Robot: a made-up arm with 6 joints.
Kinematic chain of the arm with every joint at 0, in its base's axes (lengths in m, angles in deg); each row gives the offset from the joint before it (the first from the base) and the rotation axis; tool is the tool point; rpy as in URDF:
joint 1: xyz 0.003 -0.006 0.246 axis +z
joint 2: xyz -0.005 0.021 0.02 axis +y
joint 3: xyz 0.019 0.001 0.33 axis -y
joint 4: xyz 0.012 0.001 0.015 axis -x
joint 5: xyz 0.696 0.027 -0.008 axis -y
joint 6: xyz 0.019 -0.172 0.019 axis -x
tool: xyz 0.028 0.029 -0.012 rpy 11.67 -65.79 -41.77
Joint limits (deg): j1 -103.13..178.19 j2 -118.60..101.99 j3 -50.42..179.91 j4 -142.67..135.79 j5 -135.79..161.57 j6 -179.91..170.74
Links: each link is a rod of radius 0.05 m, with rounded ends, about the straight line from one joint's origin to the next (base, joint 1, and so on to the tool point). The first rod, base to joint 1, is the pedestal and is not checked.
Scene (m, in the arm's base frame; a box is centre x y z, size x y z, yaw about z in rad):
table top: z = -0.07
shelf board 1: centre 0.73 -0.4 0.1 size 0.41 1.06 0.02 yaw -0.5
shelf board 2: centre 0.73 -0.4 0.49 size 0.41 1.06 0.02 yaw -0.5
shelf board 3: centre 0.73 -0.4 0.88 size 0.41 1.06 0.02 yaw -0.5
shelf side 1: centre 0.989 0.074 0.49 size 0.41 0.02 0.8 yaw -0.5
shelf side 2: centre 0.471 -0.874 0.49 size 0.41 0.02 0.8 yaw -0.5
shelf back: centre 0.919 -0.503 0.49 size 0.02 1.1 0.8 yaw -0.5
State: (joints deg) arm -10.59 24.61 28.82 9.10 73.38 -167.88
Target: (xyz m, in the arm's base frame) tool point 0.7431 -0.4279 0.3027
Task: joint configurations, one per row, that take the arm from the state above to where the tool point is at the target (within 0.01 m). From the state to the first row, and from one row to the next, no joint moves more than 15 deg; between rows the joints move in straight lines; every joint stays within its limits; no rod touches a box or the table.
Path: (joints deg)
1: -7.19 10.01 15.53 5.62 78.19 -165.42
2: -3.80 -4.59 2.24 2.13 83.01 -162.96
3: -0.40 -19.19 -11.05 -1.35 87.82 -160.50
4: 3.00 -33.79 -24.35 -4.84 92.64 -158.03
5: -5.09 -30.00 -37.38 -9.83 96.39 -156.33
6: -13.17 -26.21 -50.42 -14.83 100.14 -154.63
7: -14.86 -11.32 -35.81 -10.34 94.27 -157.72
8: -16.54 3.58 -21.20 -5.85 88.40 -160.81
9: -18.22 18.48 -6.58 -1.36 82.53 -163.90
10: -19.90 33.37 8.03 3.13 76.67 -166.98

